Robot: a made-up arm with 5 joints. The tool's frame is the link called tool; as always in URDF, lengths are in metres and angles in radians. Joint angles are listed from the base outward.
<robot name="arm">
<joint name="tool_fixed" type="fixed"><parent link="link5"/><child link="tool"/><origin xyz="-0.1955 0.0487 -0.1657" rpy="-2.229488 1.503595 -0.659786"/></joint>
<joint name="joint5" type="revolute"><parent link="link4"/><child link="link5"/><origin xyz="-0.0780 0.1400 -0.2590" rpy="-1.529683 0.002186 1.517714"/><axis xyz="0 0 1"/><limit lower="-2.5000" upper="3.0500"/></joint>
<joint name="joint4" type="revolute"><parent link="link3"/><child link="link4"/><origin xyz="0.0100 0.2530 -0.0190" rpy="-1.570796 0.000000 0.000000"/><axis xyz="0 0 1"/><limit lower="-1.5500" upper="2.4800"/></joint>
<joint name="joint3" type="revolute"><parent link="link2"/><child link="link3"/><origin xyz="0.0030 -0.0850 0.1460" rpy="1.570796 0.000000 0.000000"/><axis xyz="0 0 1"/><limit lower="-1.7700" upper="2.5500"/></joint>
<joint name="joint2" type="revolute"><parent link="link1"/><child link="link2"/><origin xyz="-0.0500 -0.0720 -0.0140" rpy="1.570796 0.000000 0.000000"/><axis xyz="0 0 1"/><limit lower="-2.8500" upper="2.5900"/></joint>
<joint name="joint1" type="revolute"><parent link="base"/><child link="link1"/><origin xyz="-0.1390 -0.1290 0.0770" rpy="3.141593 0.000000 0.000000"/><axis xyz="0 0 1"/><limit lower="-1.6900" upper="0.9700"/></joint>
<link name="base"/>
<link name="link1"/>
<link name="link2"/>
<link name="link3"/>
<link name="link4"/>
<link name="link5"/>
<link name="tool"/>
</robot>
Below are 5 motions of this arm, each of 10 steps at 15 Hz.
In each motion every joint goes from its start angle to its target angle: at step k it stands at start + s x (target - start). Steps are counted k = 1, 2, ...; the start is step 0. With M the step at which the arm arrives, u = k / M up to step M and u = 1 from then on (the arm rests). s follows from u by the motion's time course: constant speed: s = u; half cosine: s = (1 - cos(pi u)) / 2; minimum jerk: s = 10 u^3 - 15 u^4 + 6 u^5.
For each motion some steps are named. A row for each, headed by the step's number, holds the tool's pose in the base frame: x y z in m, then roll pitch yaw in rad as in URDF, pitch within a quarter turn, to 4 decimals.
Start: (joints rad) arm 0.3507 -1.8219 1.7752 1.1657 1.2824
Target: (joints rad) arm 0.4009 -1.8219 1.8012 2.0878 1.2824
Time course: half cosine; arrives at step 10
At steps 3, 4, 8, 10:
3: -0.0598 0.0390 -0.0518 -1.5430 -0.2791 -0.1266
4: -0.0654 0.0280 -0.0498 -1.5192 -0.3103 -0.2631
8: -0.1001 -0.0048 -0.0454 -1.3839 -0.4026 -0.8303
10: -0.1074 -0.0082 -0.0454 -1.3555 -0.4116 -0.9300

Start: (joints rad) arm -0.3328 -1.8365 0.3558 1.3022 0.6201
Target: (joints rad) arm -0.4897 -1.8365 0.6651 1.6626 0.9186
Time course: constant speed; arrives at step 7
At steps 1, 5, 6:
1: -0.3050 0.1429 0.1383 0.4976 -0.4685 0.4005
5: -0.3075 0.1529 0.0840 0.1757 -0.2926 0.3976
6: -0.3079 0.1515 0.0687 0.0947 -0.2543 0.3888

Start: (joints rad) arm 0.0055 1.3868 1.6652 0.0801 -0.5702
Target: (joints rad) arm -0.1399 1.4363 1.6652 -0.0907 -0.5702
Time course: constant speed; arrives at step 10
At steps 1, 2, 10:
1: -0.0974 0.1882 -0.0477 -2.7554 -0.1089 1.6328
2: -0.1015 0.1888 -0.0479 -2.7489 -0.1121 1.6299
10: -0.1341 0.1904 -0.0503 -2.6954 -0.1312 1.6052

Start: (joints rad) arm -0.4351 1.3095 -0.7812 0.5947 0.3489
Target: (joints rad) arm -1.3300 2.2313 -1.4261 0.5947 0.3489
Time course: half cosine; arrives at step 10
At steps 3, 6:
3: -0.1883 0.0004 0.0181 -0.6932 0.5525 -1.6280
6: -0.2337 -0.0619 0.0157 -0.8368 0.0693 -1.2319

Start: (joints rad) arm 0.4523 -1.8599 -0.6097 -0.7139 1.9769
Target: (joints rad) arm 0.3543 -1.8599 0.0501 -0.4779 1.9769
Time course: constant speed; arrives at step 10
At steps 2, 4, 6, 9, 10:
2: -0.1238 0.1908 0.3361 2.1699 -0.4287 -3.0657
4: -0.1052 0.2169 0.3234 2.2798 -0.5274 -3.1163
6: -0.0875 0.2408 0.3060 2.4023 -0.6193 3.0948
9: -0.0633 0.2713 0.2722 2.6181 -0.7363 2.9395
10: -0.0560 0.2797 0.2591 2.6998 -0.7676 2.8743

